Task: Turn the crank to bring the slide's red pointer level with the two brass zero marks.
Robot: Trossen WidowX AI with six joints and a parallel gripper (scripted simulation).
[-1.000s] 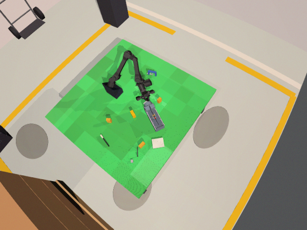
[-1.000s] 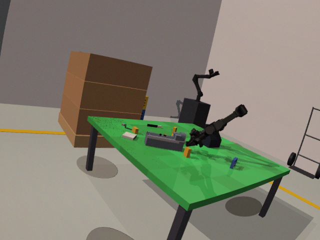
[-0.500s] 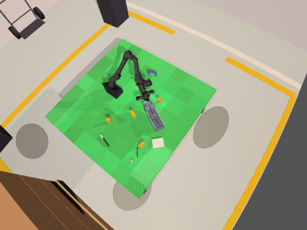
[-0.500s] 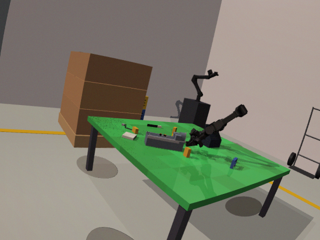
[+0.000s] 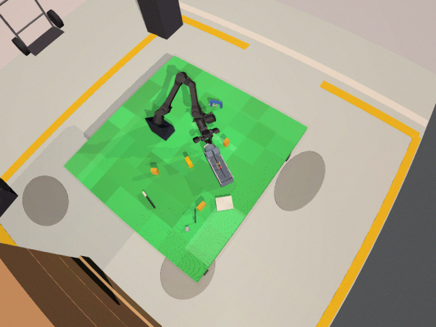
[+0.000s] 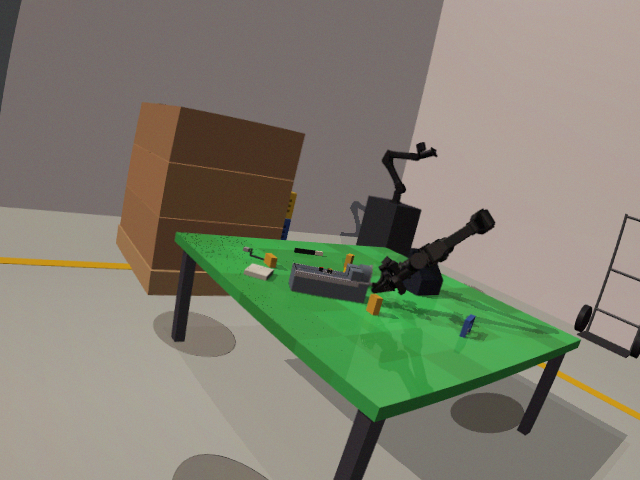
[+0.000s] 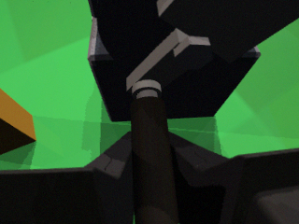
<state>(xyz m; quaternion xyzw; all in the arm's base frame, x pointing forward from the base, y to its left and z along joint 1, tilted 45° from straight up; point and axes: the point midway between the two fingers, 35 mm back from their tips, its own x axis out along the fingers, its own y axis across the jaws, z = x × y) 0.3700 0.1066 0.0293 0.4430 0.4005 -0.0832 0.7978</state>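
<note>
Right now my gripper tip is 30 mm below the dark handle, 20 mm past it and 10 mm to the right of it. The rest, counted from my gripper tip: blue bracket (320 mm to the left, 180 mm behind, 10 mm below); red pointer (160 mm ahead, 110 mm to the right, 40 mm above); white pad (300 mm ahead, 280 mm to the right, 30 mm below).
</note>
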